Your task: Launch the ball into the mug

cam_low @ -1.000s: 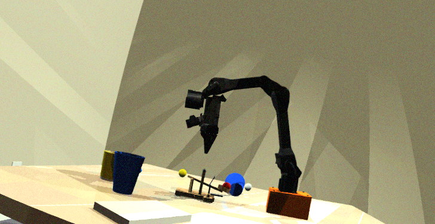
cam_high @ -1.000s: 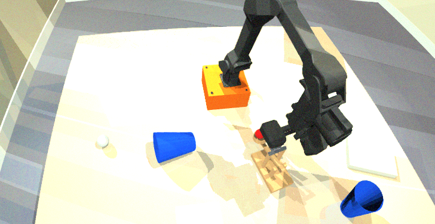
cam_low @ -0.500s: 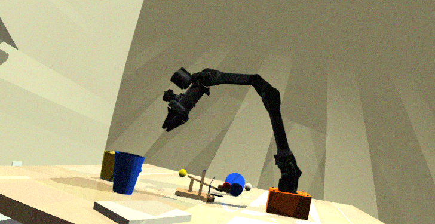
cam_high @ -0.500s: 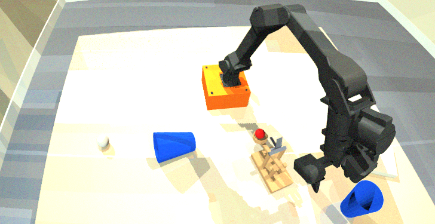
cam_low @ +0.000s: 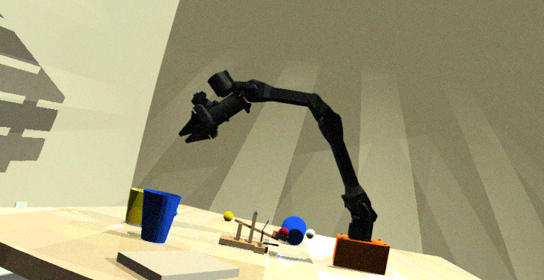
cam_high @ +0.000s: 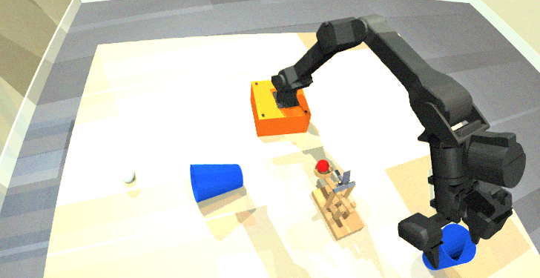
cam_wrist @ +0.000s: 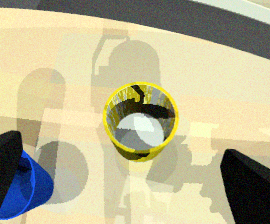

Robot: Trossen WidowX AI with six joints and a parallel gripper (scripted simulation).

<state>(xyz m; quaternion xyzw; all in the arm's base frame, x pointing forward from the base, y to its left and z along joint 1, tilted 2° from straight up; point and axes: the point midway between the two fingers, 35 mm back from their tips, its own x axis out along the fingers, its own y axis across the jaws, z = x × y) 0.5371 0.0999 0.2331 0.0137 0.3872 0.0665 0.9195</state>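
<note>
The red ball lies 34 cm behind my gripper tip, 21 cm below it and 7 cm to the right of it. Round my gripper tip: flat white slab (34 cm to the left, 27 cm below, 17 cm behind); yellow mug (25 cm below, 8 cm ahead); wooden catapult (27 cm behind, 22 cm below, 5 cm to the right).
</note>
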